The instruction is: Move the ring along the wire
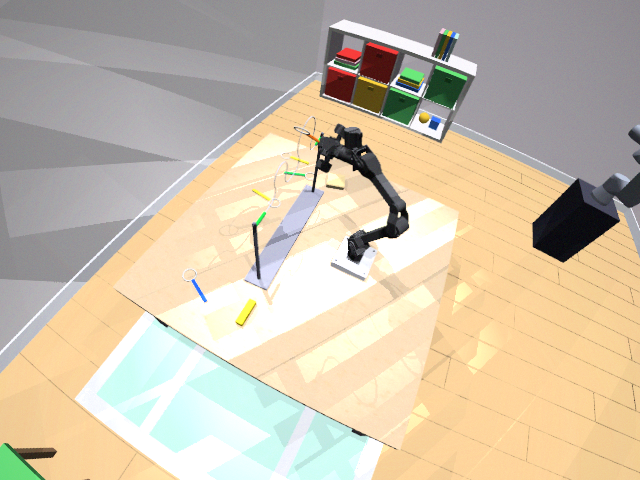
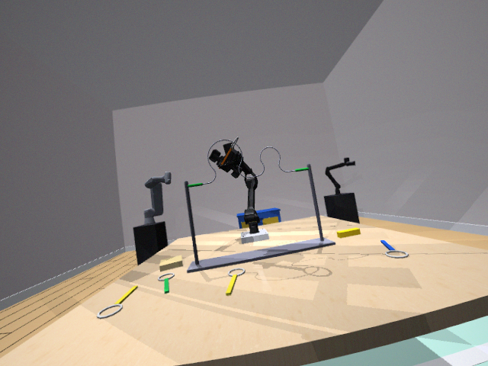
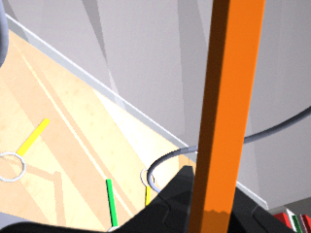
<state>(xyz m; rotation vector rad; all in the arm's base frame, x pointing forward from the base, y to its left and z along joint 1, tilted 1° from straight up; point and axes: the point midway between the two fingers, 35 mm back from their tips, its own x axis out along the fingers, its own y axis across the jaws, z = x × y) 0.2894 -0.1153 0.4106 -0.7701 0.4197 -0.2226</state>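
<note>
Right now my gripper tip is 60 mm to the right of the orange-handled ring, 60 mm below it and 10 mm short of it. Also, from my gripper tip: blue-handled ring (600 mm to the left, 440 mm below, 220 mm ahead); then yellow block (590 mm to the left, 430 mm below, 40 mm behind); then tan block (430 mm below, 300 mm to the right, 20 mm behind).
</note>
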